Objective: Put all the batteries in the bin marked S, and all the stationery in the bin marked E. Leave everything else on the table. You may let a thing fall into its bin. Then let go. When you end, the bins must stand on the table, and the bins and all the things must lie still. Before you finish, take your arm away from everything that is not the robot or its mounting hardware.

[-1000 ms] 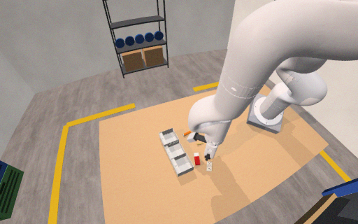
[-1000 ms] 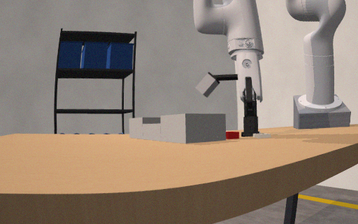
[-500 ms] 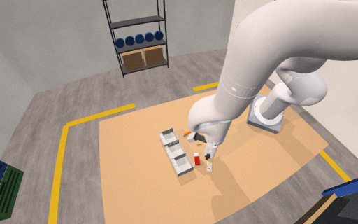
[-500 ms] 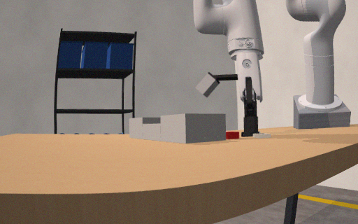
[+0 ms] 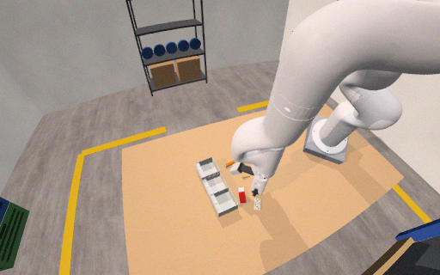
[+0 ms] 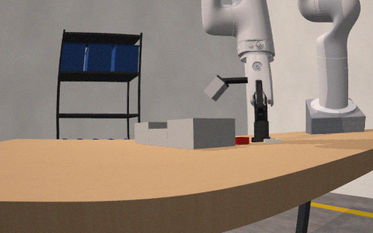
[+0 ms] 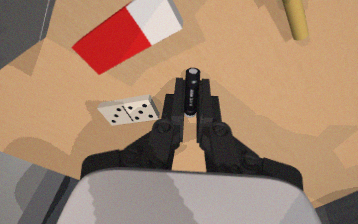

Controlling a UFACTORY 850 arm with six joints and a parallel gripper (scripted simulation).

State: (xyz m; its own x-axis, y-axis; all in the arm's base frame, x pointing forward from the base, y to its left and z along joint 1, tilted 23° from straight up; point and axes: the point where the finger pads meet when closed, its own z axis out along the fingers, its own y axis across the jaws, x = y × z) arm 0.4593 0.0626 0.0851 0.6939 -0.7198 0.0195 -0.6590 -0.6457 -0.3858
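The bin is 16 cm ahead of my hand and 8 cm to the right of it. From my hand the other things lie so: black battery (2 cm below); eraser (6 cm ahead, 2 cm below, 1 cm to the right); white domino (6 cm to the left, 2 cm below, 2 cm ahead).
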